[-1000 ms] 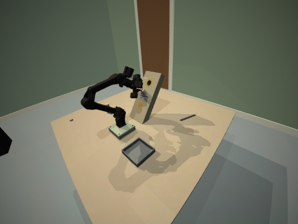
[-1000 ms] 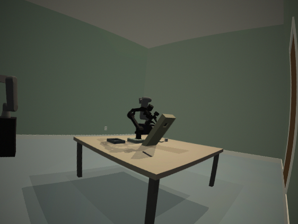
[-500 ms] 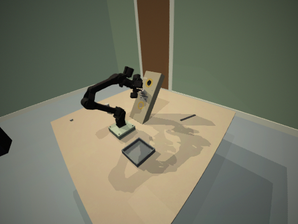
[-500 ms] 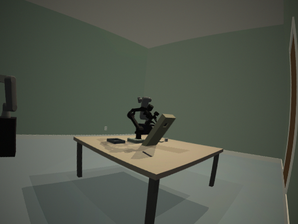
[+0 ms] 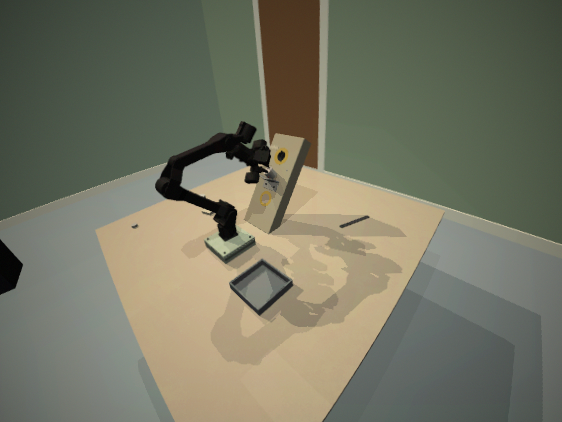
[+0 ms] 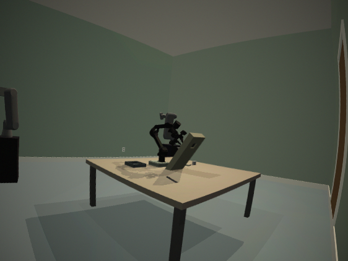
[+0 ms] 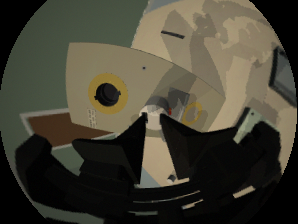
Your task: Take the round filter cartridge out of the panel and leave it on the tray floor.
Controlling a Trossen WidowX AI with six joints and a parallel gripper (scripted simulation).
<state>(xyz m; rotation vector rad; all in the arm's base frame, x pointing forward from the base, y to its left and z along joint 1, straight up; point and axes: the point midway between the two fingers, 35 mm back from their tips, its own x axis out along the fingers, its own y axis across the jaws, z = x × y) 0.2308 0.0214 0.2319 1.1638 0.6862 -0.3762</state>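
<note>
Right now the round filter cartridge is 2 cm below my gripper tip and 1 cm ahead of it. The rest, counted from my gripper tip: dark square tray (31 cm to the right, 29 cm behind, 24 cm below); then grey block (41 cm to the left, 23 cm below, 20 cm behind).
</note>
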